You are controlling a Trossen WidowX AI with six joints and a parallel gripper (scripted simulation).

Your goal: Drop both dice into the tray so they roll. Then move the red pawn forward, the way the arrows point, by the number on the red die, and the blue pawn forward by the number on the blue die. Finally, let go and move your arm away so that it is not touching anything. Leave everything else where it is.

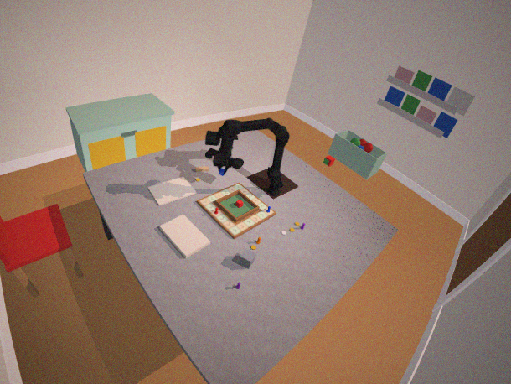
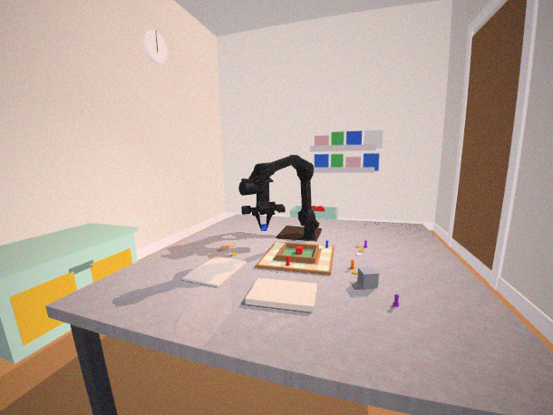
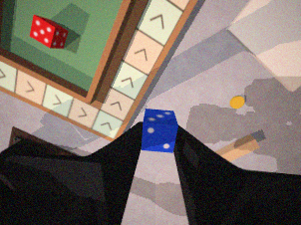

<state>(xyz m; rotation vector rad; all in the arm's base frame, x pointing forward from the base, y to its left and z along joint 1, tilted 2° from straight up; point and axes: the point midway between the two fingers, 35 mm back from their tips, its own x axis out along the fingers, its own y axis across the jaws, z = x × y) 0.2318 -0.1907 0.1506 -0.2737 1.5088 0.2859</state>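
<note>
Now: the red pawn 14 cm ahead of my gripper tip, 13 cm to the left of it and 9 cm below it. From my gripper tip the other things lie so: wooden block: 19 cm to the right, 11 cm below, 4 cm behind; then green tray: 16 cm to the left, 11 cm below, 3 cm ahead; then blue pawn: 28 cm to the left, 9 cm below, 7 cm behind.
</note>
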